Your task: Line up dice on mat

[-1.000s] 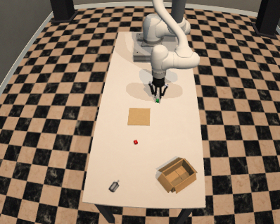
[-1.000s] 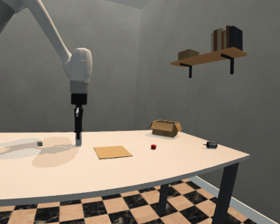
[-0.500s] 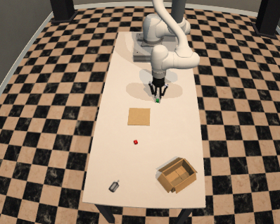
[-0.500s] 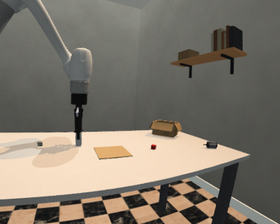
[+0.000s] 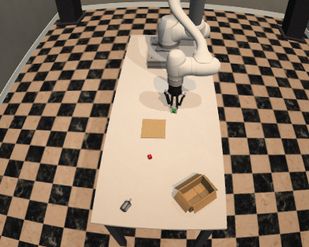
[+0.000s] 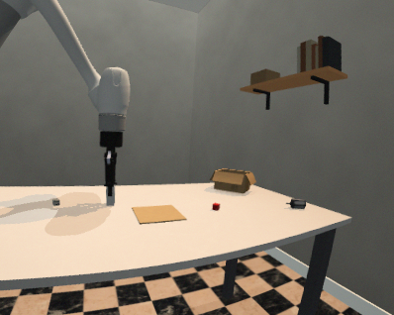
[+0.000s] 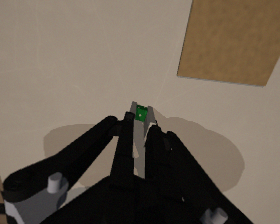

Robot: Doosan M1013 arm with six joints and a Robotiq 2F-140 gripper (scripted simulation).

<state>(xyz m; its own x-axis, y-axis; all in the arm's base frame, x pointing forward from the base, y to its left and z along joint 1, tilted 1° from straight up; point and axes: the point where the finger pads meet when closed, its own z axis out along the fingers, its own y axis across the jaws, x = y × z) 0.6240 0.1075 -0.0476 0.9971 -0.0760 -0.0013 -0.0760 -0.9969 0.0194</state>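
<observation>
The tan mat is 150 mm ahead of my hand, 110 mm to the right of it and 30 mm below it. Round my hand: red die 350 mm ahead, 90 mm to the right, 20 mm below; then green die 20 mm below; then white die 190 mm behind, 20 mm below.
</observation>
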